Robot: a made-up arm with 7 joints. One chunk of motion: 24 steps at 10 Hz.
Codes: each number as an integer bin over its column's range. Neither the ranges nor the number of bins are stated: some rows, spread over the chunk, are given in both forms.
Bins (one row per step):
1: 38 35 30 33 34 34
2: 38 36 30 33 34 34
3: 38 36 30 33 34 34
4: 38 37 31 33 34 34
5: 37 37 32 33 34 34
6: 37 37 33 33 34 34
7: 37 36 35 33 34 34
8: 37 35 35 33 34 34
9: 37 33 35 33 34 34
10: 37 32 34 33 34 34
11: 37 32 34 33 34 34
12: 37 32 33 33 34 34
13: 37 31 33 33 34 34
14: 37 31 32 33 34 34
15: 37 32 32 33 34 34
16: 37 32 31 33 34 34
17: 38 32 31 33 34 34
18: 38 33 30 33 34 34
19: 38 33 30 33 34 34
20: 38 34 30 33 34 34
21: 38 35 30 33 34 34
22: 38 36 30 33 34 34
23: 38 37 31 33 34 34
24: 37 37 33 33 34 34
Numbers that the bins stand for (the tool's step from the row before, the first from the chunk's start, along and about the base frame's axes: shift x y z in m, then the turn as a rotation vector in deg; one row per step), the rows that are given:
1: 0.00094 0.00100 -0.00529 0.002 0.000 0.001
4: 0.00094 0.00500 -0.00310 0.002 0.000 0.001
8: -0.00075 0.00100 0.00567 0.002 0.000 0.001
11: -0.00075 -0.00500 0.00348 0.002 0.000 0.001
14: -0.00075 -0.00700 -0.00090 0.002 0.000 0.001
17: 0.00094 -0.00500 -0.00310 0.002 0.000 0.001
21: 0.00094 0.00100 -0.00529 0.002 0.000 0.001
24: -0.00075 0.00500 0.00129 0.002 0.000 0.001
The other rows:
2: 0.00094 0.00300 -0.00529 0.002 0.000 0.001
3: 0.00094 0.00300 -0.00529 0.002 0.000 0.001
5: -0.00075 0.00500 -0.00090 0.002 0.000 0.001
6: -0.00075 0.00500 0.00129 0.002 0.000 0.001
7: -0.00075 0.00300 0.00567 0.002 0.000 0.001
9: -0.00075 -0.00300 0.00567 0.002 0.000 0.001
10: -0.00075 -0.00500 0.00348 0.002 0.000 0.001
12: -0.00075 -0.00500 0.00129 0.002 0.000 0.001
13: -0.00075 -0.00700 0.00129 0.002 0.000 0.001
15: -0.00075 -0.00500 -0.00090 0.002 0.000 0.001
16: -0.00075 -0.00500 -0.00310 0.002 0.000 0.001
18: 0.00094 -0.00300 -0.00529 0.002 0.000 0.001
19: 0.00094 -0.00300 -0.00529 0.002 0.000 0.001
20: 0.00094 -0.00100 -0.00529 0.002 0.000 0.001
22: 0.00094 0.00300 -0.00529 0.002 0.000 0.001
23: 0.00094 0.00500 -0.00310 0.002 0.000 0.001

